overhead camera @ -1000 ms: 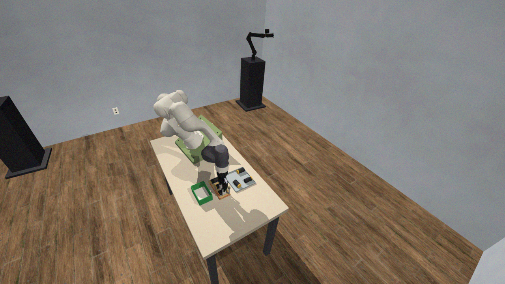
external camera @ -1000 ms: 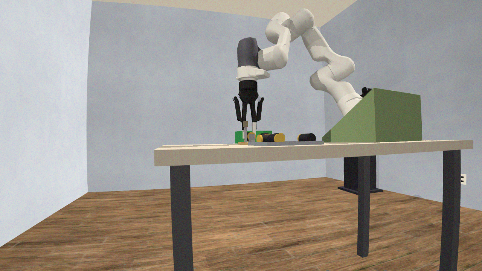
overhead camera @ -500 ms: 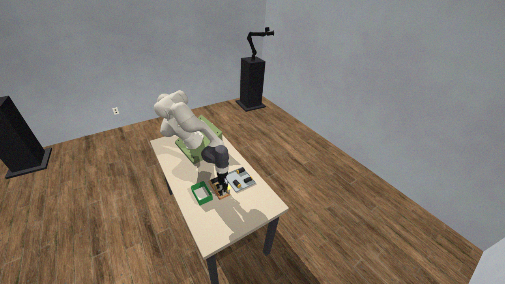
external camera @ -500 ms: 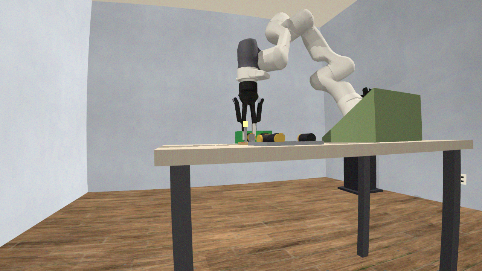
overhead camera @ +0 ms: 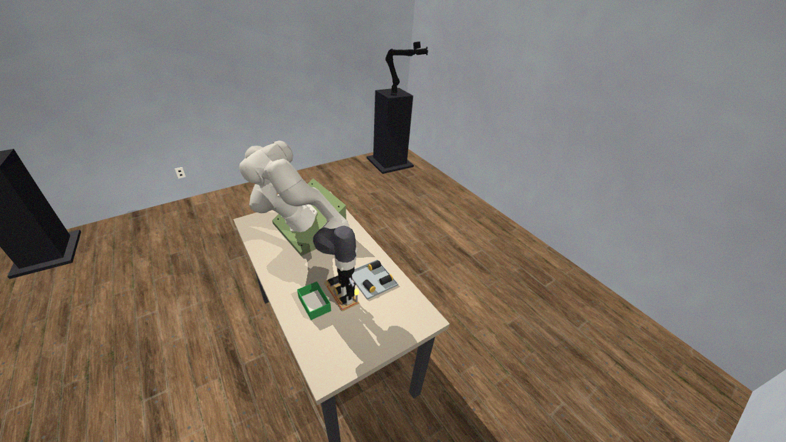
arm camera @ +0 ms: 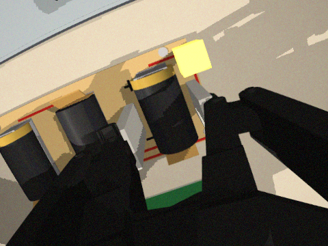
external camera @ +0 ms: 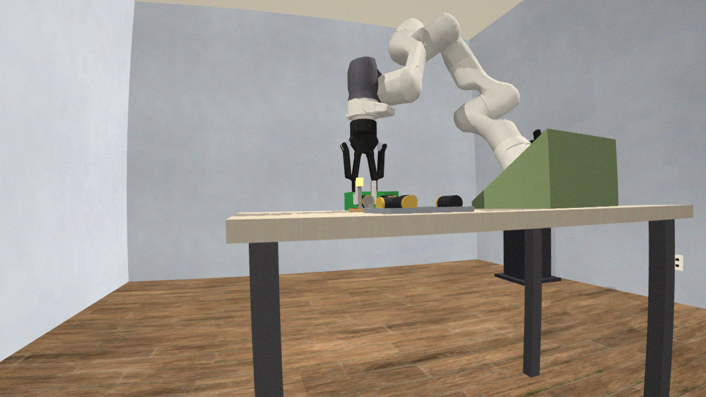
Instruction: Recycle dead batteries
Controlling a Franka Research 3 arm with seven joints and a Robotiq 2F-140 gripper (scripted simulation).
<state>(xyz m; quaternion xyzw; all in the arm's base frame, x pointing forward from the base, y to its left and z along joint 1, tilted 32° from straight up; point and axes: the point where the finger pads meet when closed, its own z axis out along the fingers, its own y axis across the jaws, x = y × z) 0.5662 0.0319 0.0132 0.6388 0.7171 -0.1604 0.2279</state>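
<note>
My gripper is now 20 mm short of the bulb post, 40 mm to the right of it and 10 mm above it. The rest, counted from my hand: battery holder: 60 mm behind, 40 mm below; then green recycling box: 60 mm behind, 140 mm to the right, 40 mm below; then grey tray: 80 mm behind, 170 mm to the left, 50 mm below.
</note>
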